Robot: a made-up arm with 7 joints. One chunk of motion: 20 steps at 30 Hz.
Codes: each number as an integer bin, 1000 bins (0 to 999) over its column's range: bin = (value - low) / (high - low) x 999, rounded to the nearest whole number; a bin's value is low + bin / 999 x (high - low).
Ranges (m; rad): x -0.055..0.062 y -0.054..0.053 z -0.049..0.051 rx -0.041..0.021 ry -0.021..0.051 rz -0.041..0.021
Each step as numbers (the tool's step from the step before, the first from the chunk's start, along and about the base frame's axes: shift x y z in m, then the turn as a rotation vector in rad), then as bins.
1 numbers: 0.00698 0.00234 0.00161 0.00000 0.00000 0.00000
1 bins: 529 526 506 661 291 661
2 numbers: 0.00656 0.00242 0.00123 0.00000 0.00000 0.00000
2 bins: 526 527 502 661 291 661
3 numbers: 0.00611 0.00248 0.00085 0.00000 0.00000 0.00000
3 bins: 522 527 498 661 291 661
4 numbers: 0.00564 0.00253 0.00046 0.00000 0.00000 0.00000
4 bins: 518 528 494 661 291 661
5 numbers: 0.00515 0.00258 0.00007 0.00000 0.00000 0.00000
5 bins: 514 528 490 661 291 661
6 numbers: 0.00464 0.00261 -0.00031 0.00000 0.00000 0.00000
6 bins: 509 529 486 661 291 661
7 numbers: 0.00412 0.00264 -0.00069 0.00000 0.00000 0.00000
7 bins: 505 529 483 661 291 661
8 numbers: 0.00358 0.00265 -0.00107 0.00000 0.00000 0.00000
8 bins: 500 529 479 661 291 661
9 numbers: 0.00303 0.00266 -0.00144 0.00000 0.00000 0.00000
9 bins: 495 529 475 661 291 661
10 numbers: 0.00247 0.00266 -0.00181 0.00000 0.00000 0.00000
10 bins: 491 529 471 661 291 661
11 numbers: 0.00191 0.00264 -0.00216 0.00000 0.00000 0.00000
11 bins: 486 529 468 661 291 661
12 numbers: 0.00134 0.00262 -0.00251 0.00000 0.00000 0.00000
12 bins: 481 529 464 661 291 661
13 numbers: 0.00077 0.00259 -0.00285 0.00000 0.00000 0.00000
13 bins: 476 528 461 661 291 661
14 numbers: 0.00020 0.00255 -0.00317 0.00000 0.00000 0.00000
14 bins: 471 528 458 661 291 661
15 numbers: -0.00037 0.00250 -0.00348 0.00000 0.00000 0.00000
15 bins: 466 528 455 661 291 661
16 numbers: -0.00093 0.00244 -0.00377 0.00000 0.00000 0.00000
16 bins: 462 527 452 661 291 661
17 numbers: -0.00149 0.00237 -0.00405 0.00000 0.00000 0.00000
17 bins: 457 526 449 661 291 661
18 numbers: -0.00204 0.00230 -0.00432 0.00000 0.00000 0.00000
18 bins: 452 526 446 661 291 661
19 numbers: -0.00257 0.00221 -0.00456 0.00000 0.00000 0.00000
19 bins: 448 525 444 661 291 661
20 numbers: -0.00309 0.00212 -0.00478 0.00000 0.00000 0.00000
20 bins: 443 524 442 661 291 661
